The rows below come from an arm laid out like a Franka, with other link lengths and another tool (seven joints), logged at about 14 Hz.
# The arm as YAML. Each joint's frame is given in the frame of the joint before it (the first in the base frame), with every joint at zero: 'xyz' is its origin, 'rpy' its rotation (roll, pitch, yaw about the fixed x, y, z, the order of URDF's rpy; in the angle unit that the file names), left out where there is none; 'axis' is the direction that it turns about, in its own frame. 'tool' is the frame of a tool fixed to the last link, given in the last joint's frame.
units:
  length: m
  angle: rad
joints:
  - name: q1
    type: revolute
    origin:
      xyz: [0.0, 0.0, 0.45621]
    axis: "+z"
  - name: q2
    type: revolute
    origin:
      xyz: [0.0, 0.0, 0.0]
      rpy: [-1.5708, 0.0, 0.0]
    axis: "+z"
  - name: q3
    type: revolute
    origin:
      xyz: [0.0, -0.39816, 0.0]
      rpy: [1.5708, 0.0, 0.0]
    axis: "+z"
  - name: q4
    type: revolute
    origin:
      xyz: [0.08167, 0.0, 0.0]
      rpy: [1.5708, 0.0, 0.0]
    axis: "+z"
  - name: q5
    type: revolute
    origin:
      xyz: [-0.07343, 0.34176, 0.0]
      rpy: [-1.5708, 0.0, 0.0]
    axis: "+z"
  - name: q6
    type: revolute
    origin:
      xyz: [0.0, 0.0, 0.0]
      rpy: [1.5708, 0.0, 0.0]
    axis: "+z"
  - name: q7
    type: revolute
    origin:
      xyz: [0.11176, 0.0, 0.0]
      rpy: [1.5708, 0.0, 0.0]
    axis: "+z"
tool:
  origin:
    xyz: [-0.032, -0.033, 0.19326]
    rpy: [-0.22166, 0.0, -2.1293]
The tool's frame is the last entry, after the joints.
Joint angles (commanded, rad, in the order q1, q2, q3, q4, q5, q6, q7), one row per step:
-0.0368 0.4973 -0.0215 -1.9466 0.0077 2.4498 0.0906
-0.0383 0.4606 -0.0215 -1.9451 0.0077 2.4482 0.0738
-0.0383 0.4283 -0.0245 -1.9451 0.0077 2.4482 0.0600
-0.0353 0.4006 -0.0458 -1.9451 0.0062 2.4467 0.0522
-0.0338 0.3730 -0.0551 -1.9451 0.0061 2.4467 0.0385
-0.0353 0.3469 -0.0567 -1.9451 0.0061 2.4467 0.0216
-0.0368 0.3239 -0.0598 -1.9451 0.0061 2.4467 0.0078
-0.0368 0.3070 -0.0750 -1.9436 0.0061 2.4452 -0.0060
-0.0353 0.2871 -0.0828 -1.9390 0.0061 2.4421 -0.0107
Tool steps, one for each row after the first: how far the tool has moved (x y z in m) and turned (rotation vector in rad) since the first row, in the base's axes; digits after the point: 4 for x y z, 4 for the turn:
0.0028 -0.0015 0.0233 -0.0018 -0.0365 0.0153
0.0043 -0.0038 0.0435 -0.0051 -0.0686 0.0264
0.0048 -0.0148 0.0605 -0.0170 -0.0940 0.0190
0.0049 -0.0198 0.0778 -0.0230 -0.1212 0.0257
0.0045 -0.0222 0.0941 -0.0263 -0.1469 0.0393
0.0038 -0.0253 0.1084 -0.0302 -0.1694 0.0485
0.0028 -0.0347 0.1195 -0.0385 -0.1855 0.0481
0.0028 -0.0385 0.1335 -0.0432 -0.2064 0.0467

